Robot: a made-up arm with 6 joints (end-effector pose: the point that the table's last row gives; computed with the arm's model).
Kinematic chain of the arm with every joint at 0, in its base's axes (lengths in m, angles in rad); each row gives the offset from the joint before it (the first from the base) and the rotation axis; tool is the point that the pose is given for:
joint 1: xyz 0 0 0.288 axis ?
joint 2: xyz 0 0 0 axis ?
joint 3: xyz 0 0 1.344 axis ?
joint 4: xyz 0 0 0 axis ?
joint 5: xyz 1.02 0 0 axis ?
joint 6: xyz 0 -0.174 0 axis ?
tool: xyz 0 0 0
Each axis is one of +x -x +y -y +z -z.
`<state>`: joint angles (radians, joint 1 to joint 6).
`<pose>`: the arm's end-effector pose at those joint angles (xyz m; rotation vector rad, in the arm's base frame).
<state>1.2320 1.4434 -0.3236 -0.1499 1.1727 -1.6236</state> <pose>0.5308 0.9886 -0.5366 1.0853 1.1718 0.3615</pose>
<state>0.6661 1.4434 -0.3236 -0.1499 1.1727 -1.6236</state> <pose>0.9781 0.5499 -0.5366 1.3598 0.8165 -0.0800</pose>
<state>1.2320 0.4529 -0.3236 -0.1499 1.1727 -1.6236</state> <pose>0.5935 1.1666 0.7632 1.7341 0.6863 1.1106</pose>
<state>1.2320 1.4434 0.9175 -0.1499 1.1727 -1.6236</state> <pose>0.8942 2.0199 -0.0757 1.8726 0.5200 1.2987</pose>
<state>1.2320 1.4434 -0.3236 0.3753 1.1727 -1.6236</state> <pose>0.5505 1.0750 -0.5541 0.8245 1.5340 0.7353</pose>
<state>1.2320 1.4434 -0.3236 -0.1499 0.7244 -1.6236</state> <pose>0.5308 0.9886 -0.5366 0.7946 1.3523 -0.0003</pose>
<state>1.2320 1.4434 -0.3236 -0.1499 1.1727 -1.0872</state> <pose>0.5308 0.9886 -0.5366 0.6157 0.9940 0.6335</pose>
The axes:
joint 1: +z
joint 2: +y
joint 3: -y
joint 4: -x
joint 5: -y
joint 6: -x

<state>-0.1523 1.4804 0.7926 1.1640 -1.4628 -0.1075</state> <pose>2.1918 -0.4061 -0.1147 -1.0870 1.9131 -0.7031</pose>
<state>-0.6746 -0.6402 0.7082 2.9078 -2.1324 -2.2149</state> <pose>-0.3763 0.5177 2.3696 0.3302 2.3483 1.1324</pose>
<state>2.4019 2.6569 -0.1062 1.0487 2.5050 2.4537</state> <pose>0.2549 -0.1151 -1.4183 -0.1802 -2.0503 2.1591</pose>
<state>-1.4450 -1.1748 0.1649 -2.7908 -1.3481 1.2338</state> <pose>0.0432 0.9612 1.7856 -0.6780 -1.0356 0.9028</pose>
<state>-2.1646 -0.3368 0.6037 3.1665 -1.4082 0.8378</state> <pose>0.0544 -0.2304 2.3779 -0.3524 -1.0248 0.5263</pose>
